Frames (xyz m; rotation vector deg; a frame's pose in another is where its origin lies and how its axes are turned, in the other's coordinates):
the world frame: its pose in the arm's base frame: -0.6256 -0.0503 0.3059 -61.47 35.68 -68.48
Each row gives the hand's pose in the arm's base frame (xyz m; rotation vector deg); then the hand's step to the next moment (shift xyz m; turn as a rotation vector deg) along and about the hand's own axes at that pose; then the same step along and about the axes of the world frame.
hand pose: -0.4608 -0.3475 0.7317 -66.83 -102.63 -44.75
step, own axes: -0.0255 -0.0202 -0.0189 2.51 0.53 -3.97
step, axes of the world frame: 0.0275 0.0106 -0.0234 2.91 -3.17 1.96
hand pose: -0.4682 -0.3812 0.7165 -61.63 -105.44 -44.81
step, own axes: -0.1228 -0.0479 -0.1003 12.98 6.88 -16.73
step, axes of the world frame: 0.1384 0.0734 -0.0538 10.90 -14.20 13.23
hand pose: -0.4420 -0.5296 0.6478 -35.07 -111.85 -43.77
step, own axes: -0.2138 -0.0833 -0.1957 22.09 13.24 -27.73
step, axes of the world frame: 0.2352 0.1887 0.0032 17.25 -24.02 23.61
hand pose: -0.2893 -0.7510 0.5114 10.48 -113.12 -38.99
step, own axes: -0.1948 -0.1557 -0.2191 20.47 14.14 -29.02
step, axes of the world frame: 0.1814 0.2538 0.1134 16.96 -22.86 25.52
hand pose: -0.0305 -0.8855 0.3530 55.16 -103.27 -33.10
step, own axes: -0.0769 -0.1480 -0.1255 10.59 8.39 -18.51
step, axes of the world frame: 0.0570 0.1673 0.1110 9.22 -12.65 16.74
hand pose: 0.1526 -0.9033 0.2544 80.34 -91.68 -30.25
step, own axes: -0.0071 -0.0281 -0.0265 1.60 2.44 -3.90
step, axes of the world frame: 0.0038 0.0266 0.0287 1.14 -3.12 3.56
